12 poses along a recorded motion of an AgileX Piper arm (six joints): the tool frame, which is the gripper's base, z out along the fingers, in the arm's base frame.
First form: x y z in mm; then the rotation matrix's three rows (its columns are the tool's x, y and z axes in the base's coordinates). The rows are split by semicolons.
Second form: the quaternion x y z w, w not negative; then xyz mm. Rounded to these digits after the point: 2 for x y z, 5 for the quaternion.
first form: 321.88 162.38 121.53; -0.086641 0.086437 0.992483; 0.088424 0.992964 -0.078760; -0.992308 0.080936 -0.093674
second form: 0.05931 0.73710 0.00074 0.67317 321.88 162.38 121.53
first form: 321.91 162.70 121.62; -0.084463 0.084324 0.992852; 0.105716 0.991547 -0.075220; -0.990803 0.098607 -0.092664
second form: 0.06452 0.73632 0.00794 0.67350 321.91 162.70 121.62
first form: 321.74 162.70 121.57; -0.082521 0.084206 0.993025; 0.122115 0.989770 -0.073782; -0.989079 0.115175 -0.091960
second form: 0.07012 0.73557 0.01407 0.67366 321.74 162.70 121.57
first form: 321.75 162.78 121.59; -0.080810 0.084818 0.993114; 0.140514 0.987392 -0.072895; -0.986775 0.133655 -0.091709
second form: 0.07666 0.73483 0.02067 0.67359 321.75 162.78 121.59
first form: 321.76 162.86 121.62; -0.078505 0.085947 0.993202; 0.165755 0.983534 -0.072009; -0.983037 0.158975 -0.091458
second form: 0.08576 0.73374 0.02963 0.67334 321.76 162.86 121.62
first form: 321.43 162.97 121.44; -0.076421 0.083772 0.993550; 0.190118 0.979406 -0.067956; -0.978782 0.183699 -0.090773
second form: 0.09347 0.73256 0.03950 0.67309 321.43 162.97 121.44
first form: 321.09 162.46 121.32; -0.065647 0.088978 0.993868; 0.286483 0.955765 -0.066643; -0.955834 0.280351 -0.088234
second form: 0.12925 0.72623 0.07357 0.67117 321.09 162.46 121.32
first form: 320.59 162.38 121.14; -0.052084 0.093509 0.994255; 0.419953 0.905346 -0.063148; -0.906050 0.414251 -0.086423
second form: 0.17958 0.71482 0.12279 0.66461 320.59 162.38 121.14
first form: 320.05 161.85 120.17; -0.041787 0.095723 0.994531; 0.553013 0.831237 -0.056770; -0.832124 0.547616 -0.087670
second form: 0.23165 0.70012 0.17527 0.65226 320.05 161.85 120.17
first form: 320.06 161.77 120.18; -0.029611 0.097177 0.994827; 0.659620 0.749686 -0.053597; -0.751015 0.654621 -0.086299
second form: 0.27704 0.68293 0.22002 0.63910 320.06 161.77 120.18
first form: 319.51 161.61 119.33; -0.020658 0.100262 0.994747; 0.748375 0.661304 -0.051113; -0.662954 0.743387 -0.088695
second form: 0.31888 0.66533 0.26012 0.62289 319.51 161.61 119.33
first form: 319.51 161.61 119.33; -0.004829 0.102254 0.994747; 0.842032 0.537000 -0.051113; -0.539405 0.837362 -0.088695
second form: 0.36975 0.63846 0.30787 0.60072 319.51 161.61 119.33
